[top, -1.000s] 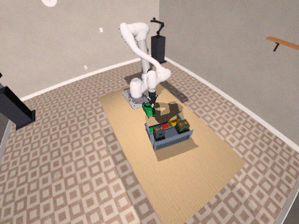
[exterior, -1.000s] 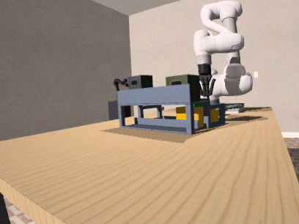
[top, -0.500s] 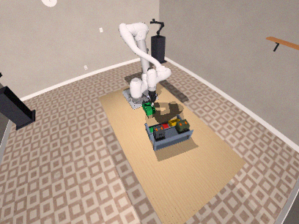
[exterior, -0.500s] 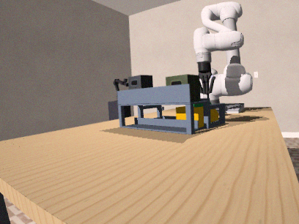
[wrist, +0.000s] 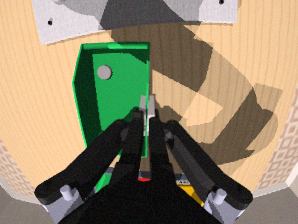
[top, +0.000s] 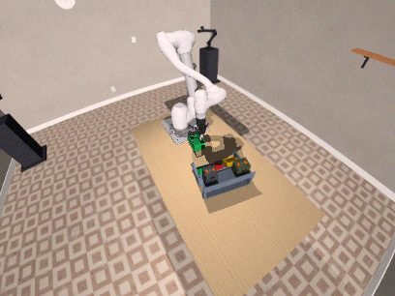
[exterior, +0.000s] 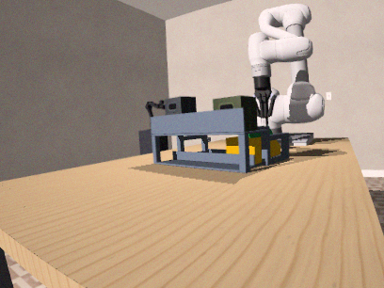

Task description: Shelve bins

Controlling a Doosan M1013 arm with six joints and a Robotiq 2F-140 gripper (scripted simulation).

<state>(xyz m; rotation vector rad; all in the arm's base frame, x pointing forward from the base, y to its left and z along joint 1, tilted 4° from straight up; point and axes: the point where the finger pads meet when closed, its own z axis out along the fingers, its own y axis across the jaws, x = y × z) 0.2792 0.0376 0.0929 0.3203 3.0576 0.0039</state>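
Now: the green bin 10 mm behind my hand, 50 mm to the right of it and 40 mm below it. Also, from my hand: dark box 380 mm ahead, 220 mm to the right, 60 mm above; yellow bin 360 mm ahead, 30 mm to the left, 60 mm below.
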